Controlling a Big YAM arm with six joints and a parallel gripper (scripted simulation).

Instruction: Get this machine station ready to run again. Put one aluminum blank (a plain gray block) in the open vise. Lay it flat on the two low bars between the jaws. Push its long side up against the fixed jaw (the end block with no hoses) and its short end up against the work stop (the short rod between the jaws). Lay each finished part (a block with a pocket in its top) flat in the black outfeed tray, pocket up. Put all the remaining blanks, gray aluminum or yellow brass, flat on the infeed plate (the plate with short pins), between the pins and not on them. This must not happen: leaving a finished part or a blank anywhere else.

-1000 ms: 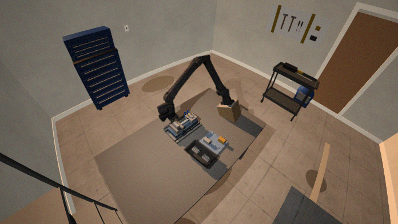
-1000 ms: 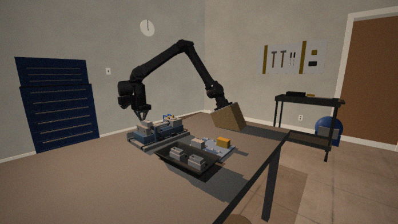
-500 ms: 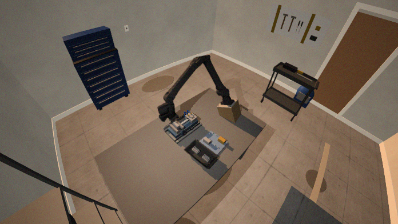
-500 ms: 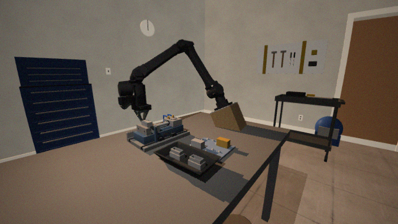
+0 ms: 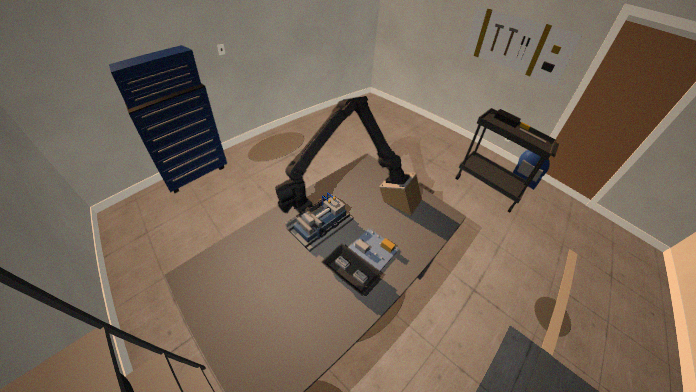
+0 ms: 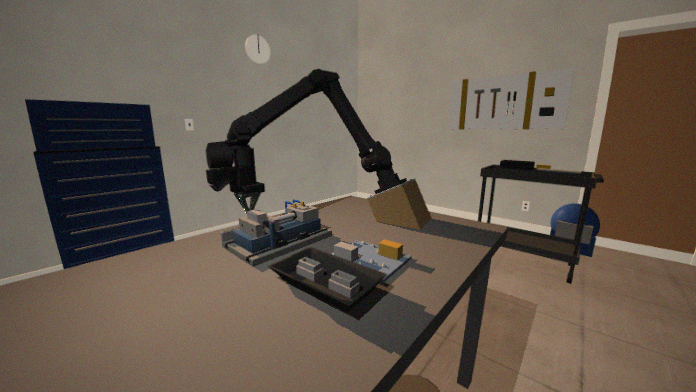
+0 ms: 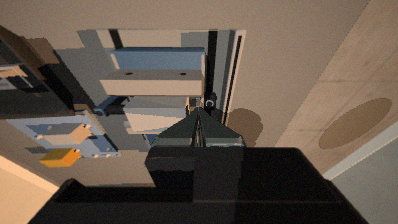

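The vise is 70 mm behind my hand, 60 mm to the left of it and 70 mm below it. Round my hand: yellow brass blank 170 mm behind, 400 mm to the left, 80 mm below.
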